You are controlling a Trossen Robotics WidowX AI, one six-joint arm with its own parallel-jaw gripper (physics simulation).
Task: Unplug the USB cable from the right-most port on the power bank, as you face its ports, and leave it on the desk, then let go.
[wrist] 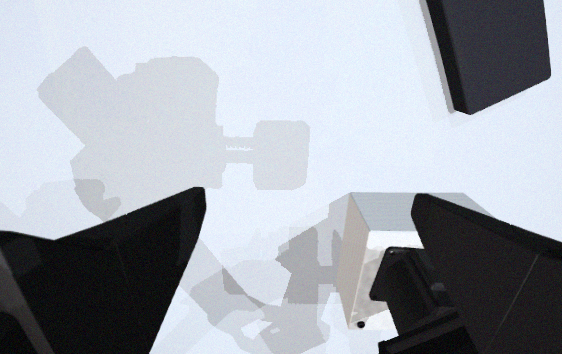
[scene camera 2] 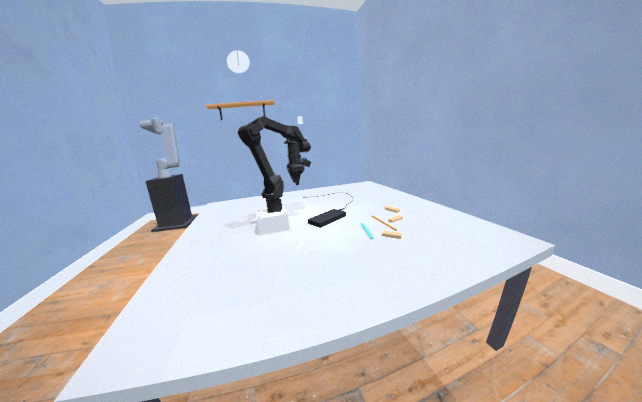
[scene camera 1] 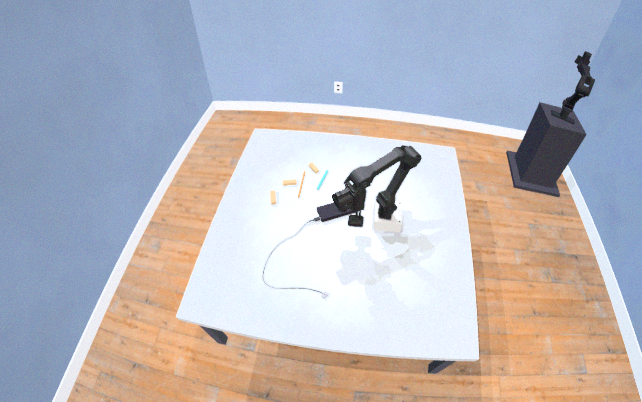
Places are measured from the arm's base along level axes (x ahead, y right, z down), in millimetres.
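Pixels of known places: gripper, fingertip midpoint: [wrist: 310, 201] [scene camera 2: 296, 184]; arm's base, origin of the base link: [wrist: 410, 275] [scene camera 2: 274, 210] [scene camera 1: 385, 213].
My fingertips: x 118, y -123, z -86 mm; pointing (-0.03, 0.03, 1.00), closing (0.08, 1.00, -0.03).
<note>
Ahead of a thing's pixels: the offset from my fingertips to its top centre. "*": to the spot under its first point. Level surfaces: height alone.
The black power bank @[dy +143, dx +121, dz +137 mm] [scene camera 1: 327, 212] [scene camera 2: 327, 218] [wrist: 495, 55] lies flat on the desk @[dz +159 mm] [scene camera 1: 225, 300] [scene camera 2: 300, 300]. The dark plug @[dy +62, dx +206, dz +144 mm] [scene camera 1: 317, 219] of the USB cable [scene camera 1: 263, 270] [scene camera 2: 352, 199] meets the power bank's end that faces away from the arm's base, near one corner; the separate ports are too small to make out. The cable curves over the desk to its pale far end @[* dy -312, dx +65, dz +156 mm] [scene camera 1: 325, 295]. My gripper [scene camera 2: 297, 182] [wrist: 310, 201] is open and empty, pointing down well above the desk, between the arm's base and the power bank. In scene camera 1 its fingertips are hidden.
The arm's white base block [scene camera 1: 387, 226] [scene camera 2: 272, 223] [wrist: 345, 260] stands beside the power bank. An orange stick @[dy +277, dx +339, dz +151 mm] [scene camera 1: 301, 185] [scene camera 2: 384, 223], a cyan stick @[dy +332, dx +238, dz +149 mm] [scene camera 1: 322, 180] [scene camera 2: 367, 231] and several wooden blocks @[dy +271, dx +404, dz +144 mm] [scene camera 1: 289, 182] @[dy +406, dx +308, dz +144 mm] [scene camera 2: 392, 235] lie on the desk past the power bank.
</note>
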